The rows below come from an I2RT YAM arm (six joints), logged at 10 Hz.
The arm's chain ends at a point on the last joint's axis. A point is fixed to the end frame.
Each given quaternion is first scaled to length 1.
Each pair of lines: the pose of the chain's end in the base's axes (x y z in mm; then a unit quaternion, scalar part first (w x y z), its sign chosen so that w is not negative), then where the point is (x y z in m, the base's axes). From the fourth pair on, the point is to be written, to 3 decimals.
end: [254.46, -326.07, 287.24, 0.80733, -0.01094, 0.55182, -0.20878]
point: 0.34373 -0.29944 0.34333
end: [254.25, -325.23, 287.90, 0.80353, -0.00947, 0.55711, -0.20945]
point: 0.34431 -0.29921 0.34301
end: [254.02, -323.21, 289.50, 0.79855, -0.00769, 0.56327, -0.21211]
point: 0.34509 -0.29808 0.34334
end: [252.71, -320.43, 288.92, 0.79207, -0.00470, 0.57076, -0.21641]
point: 0.345 -0.297 0.341
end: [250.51, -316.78, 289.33, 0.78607, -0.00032, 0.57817, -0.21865]
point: 0.344 -0.294 0.340
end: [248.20, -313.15, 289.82, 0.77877, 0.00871, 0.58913, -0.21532]
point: 0.343 -0.293 0.339
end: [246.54, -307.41, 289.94, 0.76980, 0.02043, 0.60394, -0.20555]
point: 0.343 -0.289 0.337
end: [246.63, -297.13, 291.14, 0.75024, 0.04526, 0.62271, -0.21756]
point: 0.346 -0.286 0.335
